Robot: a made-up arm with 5 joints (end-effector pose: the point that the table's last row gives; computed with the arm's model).
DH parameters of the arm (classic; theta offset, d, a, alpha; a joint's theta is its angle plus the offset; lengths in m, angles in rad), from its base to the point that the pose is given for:
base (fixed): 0 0.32 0.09 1.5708
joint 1: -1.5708 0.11 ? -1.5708
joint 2: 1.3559 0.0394 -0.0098 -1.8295
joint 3: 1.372 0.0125 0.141 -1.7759
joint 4: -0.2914 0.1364 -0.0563 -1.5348
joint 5: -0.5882 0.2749 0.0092 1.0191
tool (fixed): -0.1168 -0.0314 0 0
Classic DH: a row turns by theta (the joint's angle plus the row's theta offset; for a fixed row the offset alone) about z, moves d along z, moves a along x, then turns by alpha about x.
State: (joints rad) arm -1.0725 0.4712 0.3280 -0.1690 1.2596
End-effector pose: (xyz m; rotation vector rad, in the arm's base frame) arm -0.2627 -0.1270 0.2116 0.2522 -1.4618 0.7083
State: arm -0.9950 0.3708 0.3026 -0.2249 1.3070
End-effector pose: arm -0.2597 -0.1567 0.1991 0.2280 -1.4258 0.8402
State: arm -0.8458 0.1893 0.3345 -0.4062 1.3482
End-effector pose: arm -0.2526 -0.2296 0.1935 0.3026 -1.3376 1.0800
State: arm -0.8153 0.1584 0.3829 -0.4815 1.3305
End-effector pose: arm -0.2507 -0.2552 0.2009 0.3986 -1.3048 1.1256
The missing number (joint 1, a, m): 0.04
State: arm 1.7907 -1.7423 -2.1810 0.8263 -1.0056
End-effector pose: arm 0.0927 -0.3513 0.3322 2.8412 -0.7569 -0.8830
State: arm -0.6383 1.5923 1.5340 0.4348 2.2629
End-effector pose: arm 0.1564 0.1019 0.1052 -0.3369 -2.1768 -0.6282
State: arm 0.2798 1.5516 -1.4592 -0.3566 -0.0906
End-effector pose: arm 0.0865 0.1878 0.4899 -0.2146 -2.3376 -1.5204
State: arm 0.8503 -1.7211 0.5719 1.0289 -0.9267
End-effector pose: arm 0.1260 -0.2216 0.5231 1.5270 0.6322 2.5214
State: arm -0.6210 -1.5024 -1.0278 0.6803 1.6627
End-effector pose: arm 0.1481 -0.3275 0.3458 1.5059 1.1046 -1.3745
